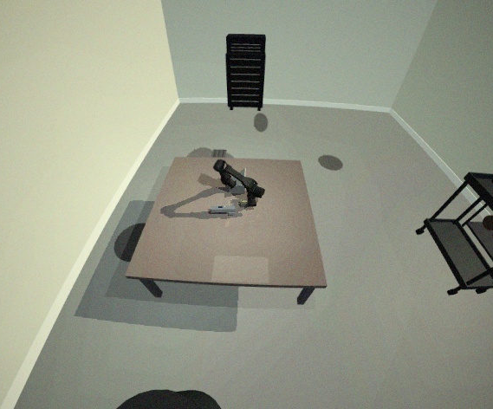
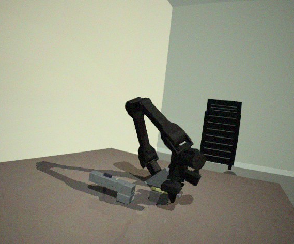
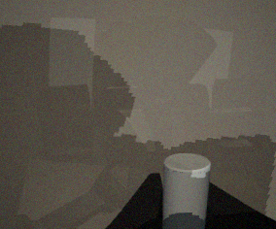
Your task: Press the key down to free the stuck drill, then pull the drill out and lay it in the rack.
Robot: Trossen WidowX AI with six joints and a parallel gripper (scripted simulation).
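Now: gripper tip 5 cm to the left of the grey block and 1 cm below it. Round my gripper tip: housing block: 9 cm ahead, 21 cm to the right, 4 cm above; dark blue t-shaped key: 9 cm ahead, 24 cm to the right, 4 cm above.
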